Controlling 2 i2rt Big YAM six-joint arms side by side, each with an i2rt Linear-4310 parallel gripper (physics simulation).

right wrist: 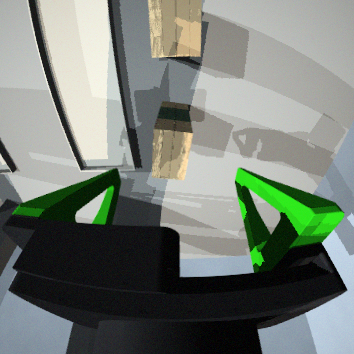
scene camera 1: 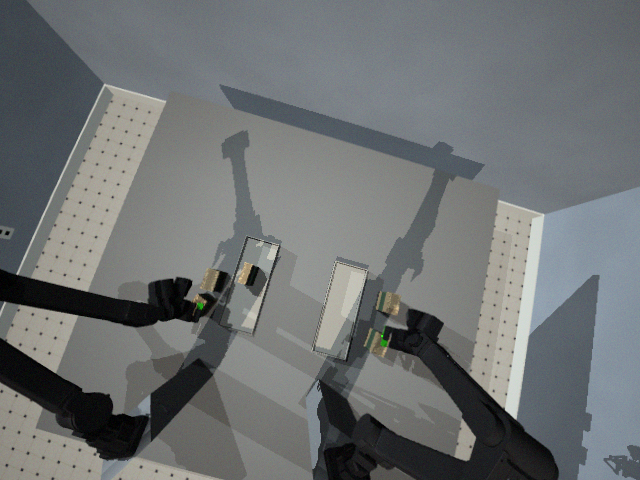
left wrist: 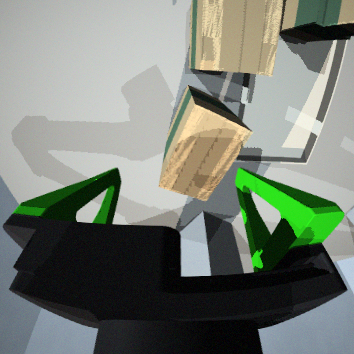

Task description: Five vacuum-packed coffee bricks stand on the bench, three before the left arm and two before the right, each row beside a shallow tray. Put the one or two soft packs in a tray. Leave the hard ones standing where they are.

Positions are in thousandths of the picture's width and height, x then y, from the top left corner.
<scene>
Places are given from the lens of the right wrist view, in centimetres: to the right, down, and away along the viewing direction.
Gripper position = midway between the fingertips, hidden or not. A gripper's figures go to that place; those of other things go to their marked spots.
my right gripper (right wrist: 501, 493): 0, 0, 13
shallow tray (right wrist: 222, 154): -18, -22, 25
</scene>
